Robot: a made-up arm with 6 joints. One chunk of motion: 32 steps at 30 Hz.
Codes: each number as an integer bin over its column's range. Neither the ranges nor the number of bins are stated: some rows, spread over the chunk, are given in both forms.
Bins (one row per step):
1: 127 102 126 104 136 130
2: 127 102 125 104 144 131
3: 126 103 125 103 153 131
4: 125 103 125 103 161 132
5: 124 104 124 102 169 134
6: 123 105 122 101 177 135
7: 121 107 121 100 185 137
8: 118 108 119 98 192 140
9: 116 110 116 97 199 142
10: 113 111 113 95 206 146
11: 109 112 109 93 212 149
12: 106 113 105 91 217 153
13: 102 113 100 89 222 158
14: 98 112 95 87 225 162
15: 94 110 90 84 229 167
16: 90 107 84 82 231 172
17: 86 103 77 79 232 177
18: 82 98 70 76 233 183
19: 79 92 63 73 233 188
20: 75 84 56 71 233 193
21: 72 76 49 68 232 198
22: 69 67 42 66 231 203
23: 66 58 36 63 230 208
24: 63 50 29 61 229 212
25: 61 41 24 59 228 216
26: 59 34 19 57 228 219
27: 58 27 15 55 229 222
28: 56 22 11 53 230 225
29: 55 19 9 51 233 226
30: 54 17 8 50 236 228
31: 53 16 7 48 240 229
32: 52 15 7 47 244 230
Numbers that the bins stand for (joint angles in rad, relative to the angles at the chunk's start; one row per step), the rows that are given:
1: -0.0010 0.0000 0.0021 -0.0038 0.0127 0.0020
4: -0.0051 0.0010 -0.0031 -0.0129 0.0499 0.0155
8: -0.0194 0.0059 -0.0347 -0.0584 0.0961 0.0698
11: -0.0377 0.0098 -0.0872 -0.1039 0.1259 0.1309
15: -0.0683 0.0078 -0.1871 -0.1858 0.1513 0.2530
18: -0.0928 -0.0039 -0.2922 -0.2585 0.1572 0.3615
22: -0.1193 -0.0343 -0.4393 -0.3495 0.1542 0.4972
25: -0.1356 -0.0598 -0.5339 -0.4132 0.1498 0.5854
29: -0.1478 -0.0814 -0.6127 -0.4860 0.1572 0.6533
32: -0.1540 -0.0853 -0.6232 -0.5224 0.1736 0.6804
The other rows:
2: -0.0010 0.0000 -0.0031 -0.0038 0.0246 0.0087
3: -0.0031 0.0010 -0.0031 -0.0129 0.0380 0.0087
5: -0.0071 0.0020 -0.0084 -0.0220 0.0618 0.0291
6: -0.0092 0.0029 -0.0189 -0.0311 0.0738 0.0359
7: -0.0133 0.0049 -0.0242 -0.0402 0.0857 0.0495
9: -0.0235 0.0078 -0.0504 -0.0675 0.1065 0.0834
10: -0.0296 0.0088 -0.0662 -0.0857 0.1170 0.1105
12: -0.0438 0.0108 -0.1082 -0.1221 0.1334 0.1580
13: -0.0520 0.0108 -0.1345 -0.1403 0.1408 0.1919
14: -0.0602 0.0098 -0.1608 -0.1585 0.1453 0.2191
16: -0.0765 0.0049 -0.2186 -0.2040 0.1542 0.2869
17: -0.0846 0.0010 -0.2554 -0.2313 0.1557 0.3208
19: -0.0989 -0.0098 -0.3289 -0.2858 0.1572 0.3955
20: -0.1071 -0.0176 -0.3657 -0.3040 0.1572 0.4294
21: -0.1132 -0.0255 -0.4025 -0.3313 0.1557 0.4633
23: -0.1254 -0.0431 -0.4708 -0.3768 0.1527 0.5311
24: -0.1315 -0.0510 -0.5076 -0.3950 0.1513 0.5583
26: -0.1397 -0.0667 -0.5602 -0.4314 0.1498 0.6058
27: -0.1417 -0.0735 -0.5812 -0.4496 0.1513 0.6261
28: -0.1458 -0.0784 -0.6022 -0.4678 0.1527 0.6465
30: -0.1499 -0.0833 -0.6180 -0.4951 0.1617 0.6668
31: -0.1519 -0.0843 -0.6232 -0.5133 0.1676 0.6736

